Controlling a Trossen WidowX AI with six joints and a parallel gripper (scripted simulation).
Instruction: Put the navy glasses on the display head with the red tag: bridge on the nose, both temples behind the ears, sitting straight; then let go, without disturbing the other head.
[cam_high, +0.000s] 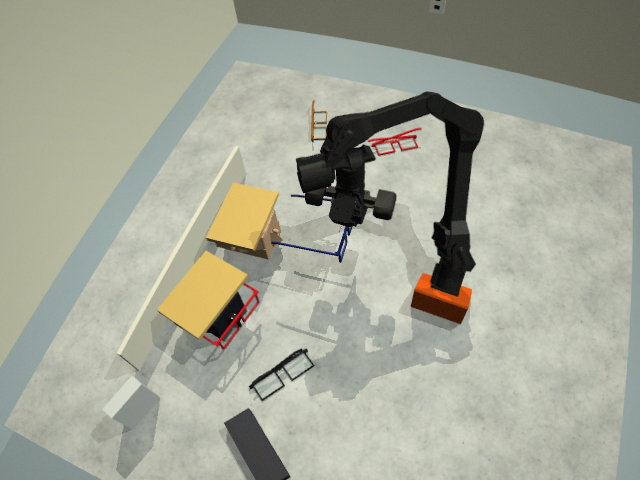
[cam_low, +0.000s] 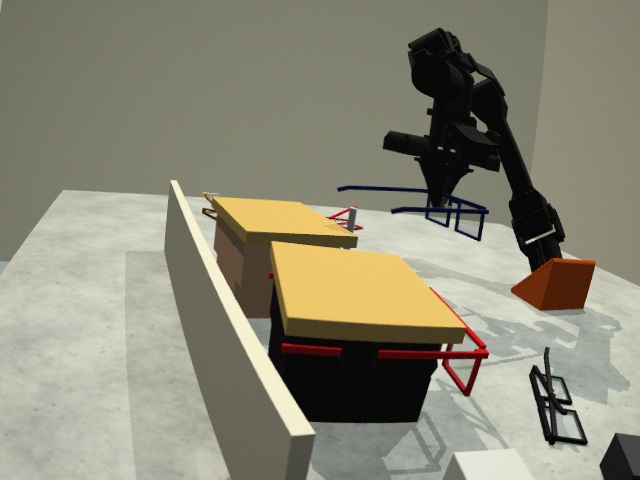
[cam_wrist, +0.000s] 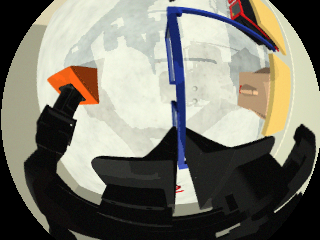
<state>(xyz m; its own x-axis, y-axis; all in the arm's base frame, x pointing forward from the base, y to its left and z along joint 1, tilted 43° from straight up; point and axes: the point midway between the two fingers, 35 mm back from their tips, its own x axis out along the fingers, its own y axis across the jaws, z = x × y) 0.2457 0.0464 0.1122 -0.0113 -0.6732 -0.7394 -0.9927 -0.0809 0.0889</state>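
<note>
The tan head lies 22 cm ahead of my gripper tip, 6 cm to the left of it and 7 cm below it. Round my gripper tip: black head: 21 cm ahead, 28 cm to the left, 7 cm below; cream board: 35 cm ahead, 18 cm to the left, 7 cm below; grey post: 7 cm ahead, 15 cm to the right, 10 cm below.
</note>
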